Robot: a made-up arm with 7 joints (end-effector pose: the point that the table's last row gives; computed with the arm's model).
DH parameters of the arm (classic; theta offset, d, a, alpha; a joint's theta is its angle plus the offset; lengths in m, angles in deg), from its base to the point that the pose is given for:
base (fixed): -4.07 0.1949 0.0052 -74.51
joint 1: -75.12 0.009 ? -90
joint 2: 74 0.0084 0.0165 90
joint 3: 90 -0.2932 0.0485 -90
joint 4: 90 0.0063 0.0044 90
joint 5: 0 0.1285 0.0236 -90
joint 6: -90 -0.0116 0.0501 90
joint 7: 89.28 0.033 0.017 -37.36
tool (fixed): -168.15 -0.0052 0 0
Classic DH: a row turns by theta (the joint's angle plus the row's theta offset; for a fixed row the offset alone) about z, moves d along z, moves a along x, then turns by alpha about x.
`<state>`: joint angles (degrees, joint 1 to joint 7).
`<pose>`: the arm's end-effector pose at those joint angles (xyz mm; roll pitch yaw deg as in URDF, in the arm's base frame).
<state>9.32 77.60 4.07 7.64 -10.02 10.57 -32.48</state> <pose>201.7 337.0 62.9 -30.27 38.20 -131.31</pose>
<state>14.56 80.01 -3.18 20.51 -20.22 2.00 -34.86</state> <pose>160.2 370.4 37.6 -35.27 27.52 -126.56</pose>
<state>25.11 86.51 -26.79 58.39 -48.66 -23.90 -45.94</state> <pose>40.5 446.2 67.5 -49.58 21.91 -115.12</pose>
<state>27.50 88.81 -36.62 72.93 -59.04 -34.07 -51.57</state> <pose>16.5 459.0 110.4 -56.71 26.00 -118.95</pose>
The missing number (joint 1, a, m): 0.0204
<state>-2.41 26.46 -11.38 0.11 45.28 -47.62 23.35</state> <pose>139.1 64.1 -90.2 81.19 41.63 -95.68</pose>
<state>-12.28 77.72 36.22 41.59 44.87 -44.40 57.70</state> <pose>169.2 373.5 195.2 144.32 22.08 4.51</pose>
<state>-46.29 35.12 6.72 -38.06 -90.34 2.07 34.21</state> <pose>260.3 74.3 187.2 87.58 -51.31 -139.18</pose>
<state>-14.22 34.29 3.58 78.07 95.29 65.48 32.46</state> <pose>115.1 291.0 -141.9 -156.77 6.17 125.94</pose>
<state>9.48 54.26 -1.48 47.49 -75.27 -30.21 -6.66</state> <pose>59.9 353.7 -56.0 24.97 1.69 -38.01</pose>
